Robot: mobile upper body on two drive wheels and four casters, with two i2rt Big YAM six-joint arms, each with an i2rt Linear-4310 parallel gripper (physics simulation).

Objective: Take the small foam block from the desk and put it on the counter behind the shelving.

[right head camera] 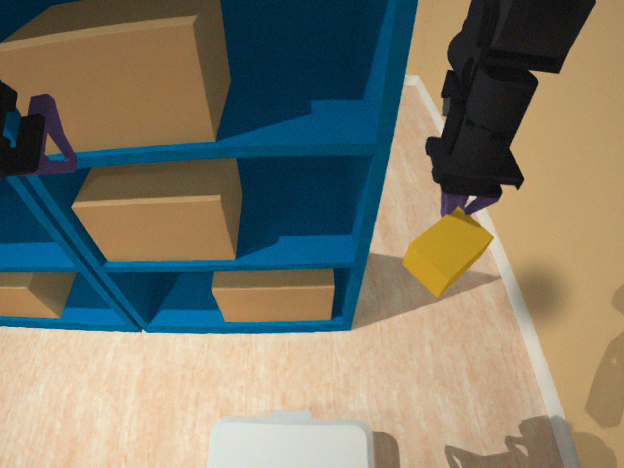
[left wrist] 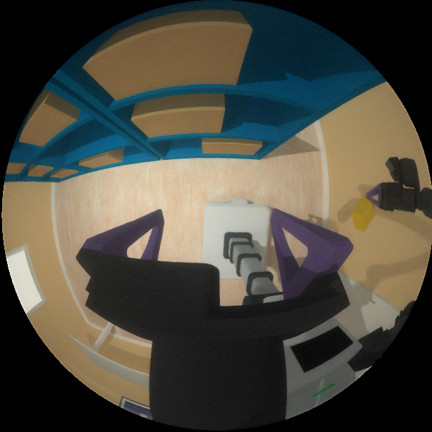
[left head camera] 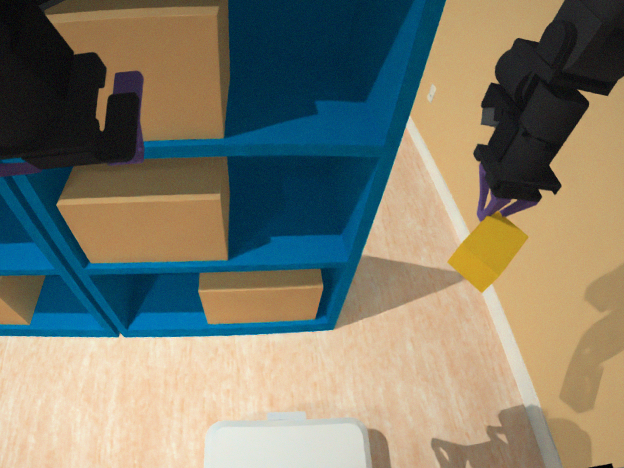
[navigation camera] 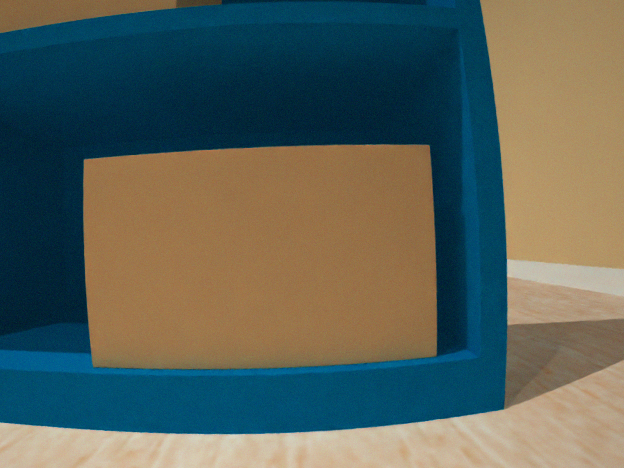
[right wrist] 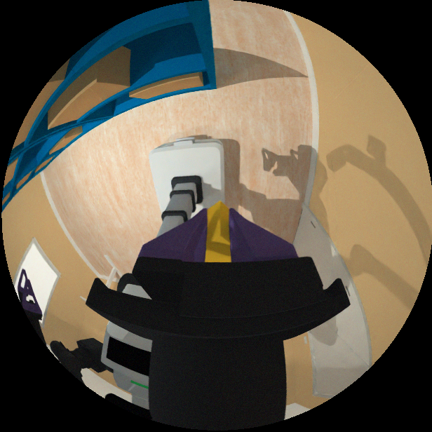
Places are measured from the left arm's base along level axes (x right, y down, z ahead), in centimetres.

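Pixels of known places: left gripper, between the fingertips: (right head camera: 36,170) (left head camera: 90,160); right gripper, between the fingertips: (right head camera: 450,217) (left head camera: 485,218).
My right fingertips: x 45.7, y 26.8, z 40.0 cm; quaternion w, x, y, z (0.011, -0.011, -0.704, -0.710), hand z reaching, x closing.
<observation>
Ahead of a thing's pixels: the offset from my right fingertips to its middle. "*": to the spot under its first point.
The yellow foam block @[dx -1.4, dy +0.2, dz -5.2 cm] (left head camera: 487,251) (right head camera: 447,250) (left wrist: 363,213) (right wrist: 218,232) hangs tilted in the air, held at one end between the purple fingertips of my right gripper (left head camera: 492,214) (right head camera: 457,209) (right wrist: 217,214), which is shut on it. My left gripper (left wrist: 216,214) is open, with its fingers wide apart and no object between them; part of it shows at the left of both head views. The blue shelving (left head camera: 370,221) (right head camera: 363,221) (left wrist: 290,131) (right wrist: 210,50) (navigation camera: 491,226) stands in front, to the left of the block in the head views. The counter and the desk cannot be made out.
Cardboard boxes @[* dx -60.7, dy +45.8, dz +33.5 cm] (left head camera: 156,231) (right head camera: 166,226) (navigation camera: 262,256) sit on the shelves. A tan wall (left head camera: 569,211) (right head camera: 564,176) with a white baseboard runs along the right. A floor passage lies between it and the shelving's right end. My white base (left head camera: 287,445) (right head camera: 289,445) shows at the bottom.
</observation>
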